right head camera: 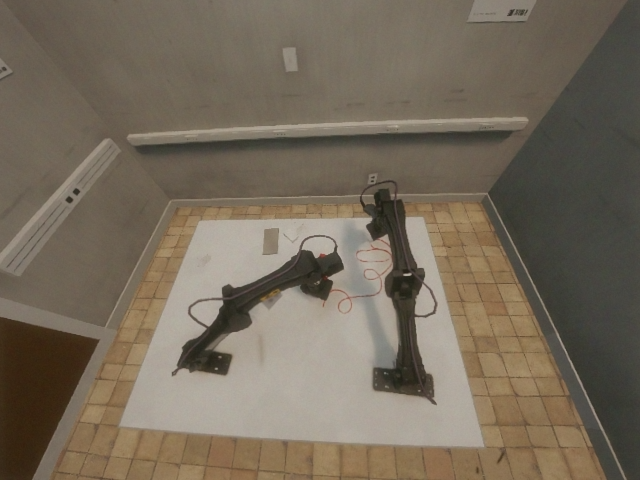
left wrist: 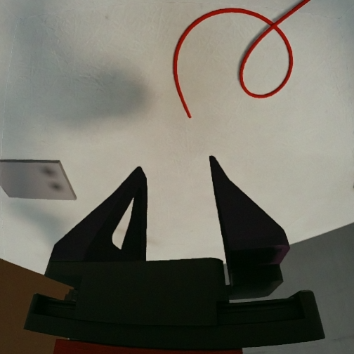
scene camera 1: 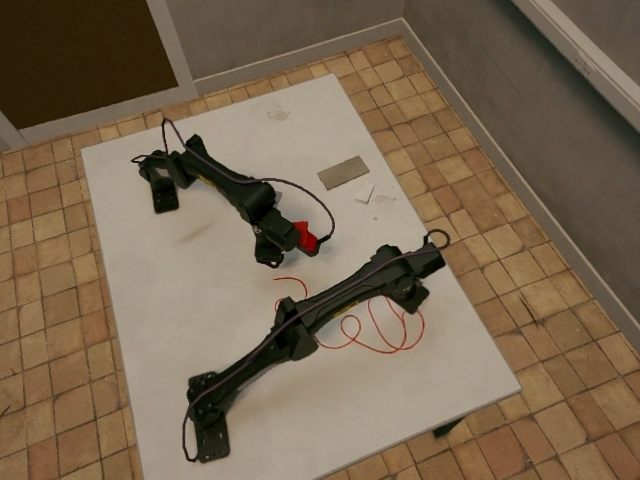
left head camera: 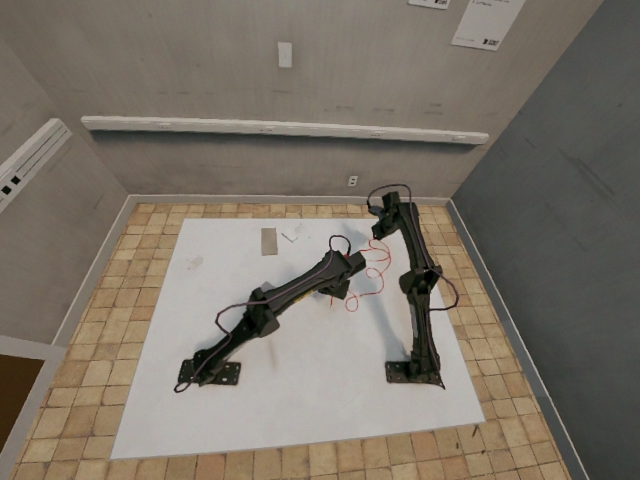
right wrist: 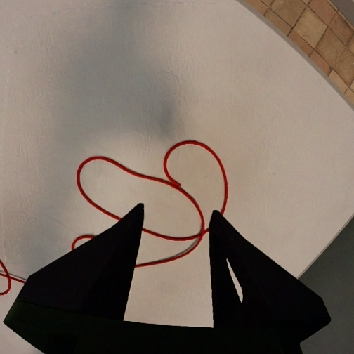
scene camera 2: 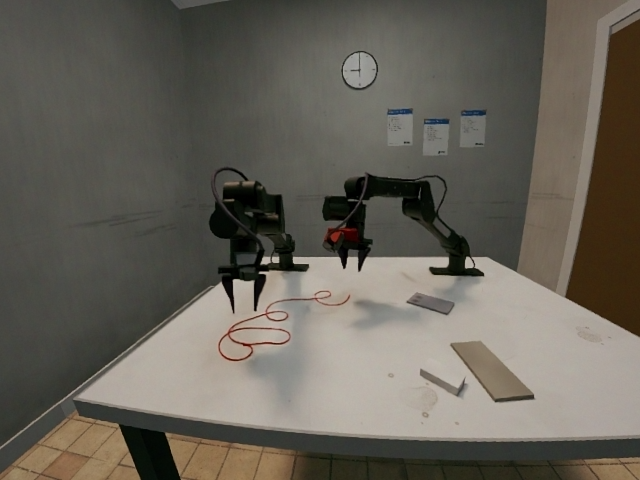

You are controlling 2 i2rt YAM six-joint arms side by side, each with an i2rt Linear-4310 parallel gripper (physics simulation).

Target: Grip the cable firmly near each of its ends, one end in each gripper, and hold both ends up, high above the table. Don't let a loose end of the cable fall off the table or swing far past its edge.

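Frame: origin at the left arm's base, x left, y down, z back, level; millimetres.
Seen in the pictures: left gripper, fingertip midpoint: (right head camera: 320,293) (scene camera 1: 275,259) (left head camera: 332,293) (scene camera 2: 351,270); right gripper, fingertip midpoint: (right head camera: 376,235) (scene camera 1: 408,301) (left head camera: 377,235) (scene camera 2: 244,311); left arm's base, link origin: (right head camera: 205,360) (scene camera 1: 163,186) (left head camera: 210,372) (scene camera 2: 455,272); right arm's base, link origin: (right head camera: 402,382) (scene camera 1: 208,415) (left head camera: 412,372) (scene camera 2: 286,268).
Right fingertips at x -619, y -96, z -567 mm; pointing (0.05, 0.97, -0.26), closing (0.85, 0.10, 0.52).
Offsets run from my right fingertips to a thing's top centre.
A thin red cable (left head camera: 383,283) (scene camera 1: 382,352) (scene camera 2: 288,336) lies in loops on the white table. My left gripper (scene camera 2: 352,269) (left wrist: 175,166) is partly open and empty, above the table. One cable end (left wrist: 189,116) lies beyond its fingertips in the left wrist view, beside a small loop. My right gripper (scene camera 2: 244,311) (right wrist: 177,213) is partly open and empty, above the larger loops. In the right wrist view the other cable end (right wrist: 178,185) lies against another stretch of cable, beyond the fingertips. The arms hide parts of the cable in scene camera 1.
A tan plate {dz +16, dx +499, dy +88 mm} (left head camera: 269,241) (scene camera 1: 343,172) (scene camera 2: 491,369) and a small white angled piece {dz -22, dx +403, dy +79 mm} (scene camera 1: 366,193) (scene camera 2: 442,381) lie near the table's far edge in the head views. A grey plate {dz +283, dx +452, dy +90 mm} (scene camera 2: 430,303) (left wrist: 37,179) lies beside the left gripper's shadow. The table edge shows in the right wrist view.
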